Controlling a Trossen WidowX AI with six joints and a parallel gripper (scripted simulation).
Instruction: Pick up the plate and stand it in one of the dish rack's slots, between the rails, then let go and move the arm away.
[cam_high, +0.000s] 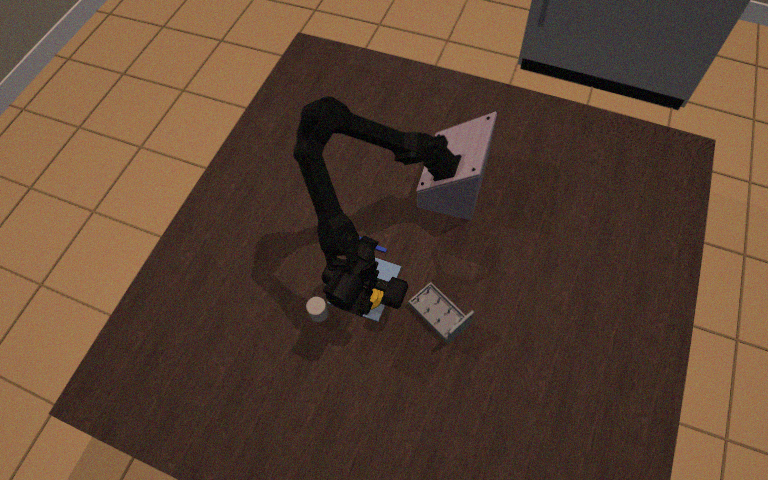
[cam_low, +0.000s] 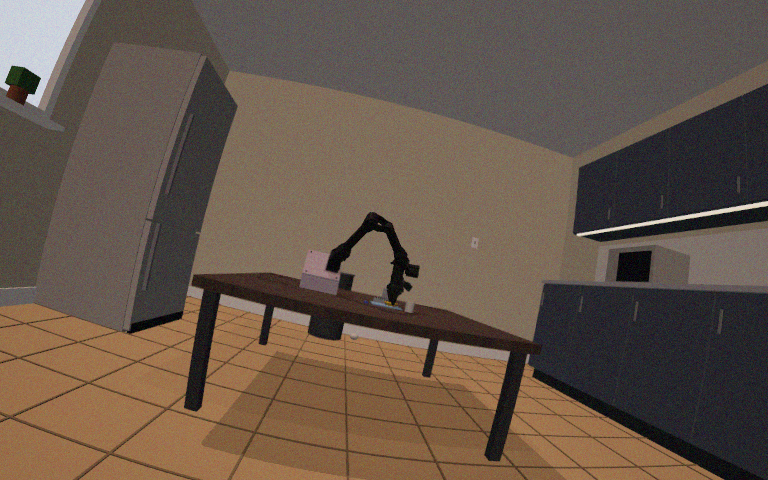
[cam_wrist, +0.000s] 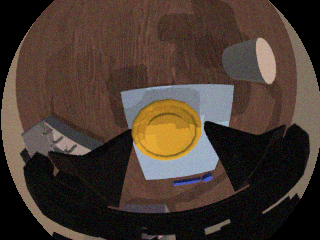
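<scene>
Now: gripper tip 3 cm past the light blue mat, 2 cm to the left of it and 1 cm above it. Also, from my gripper tip: cream cup (9 cm to the right, 7 cm ahead, 1 cm above); grey dish rack (17 cm to the left, 2 cm behind, 1 cm above); yellow plate (right at my gripper tip).
</scene>
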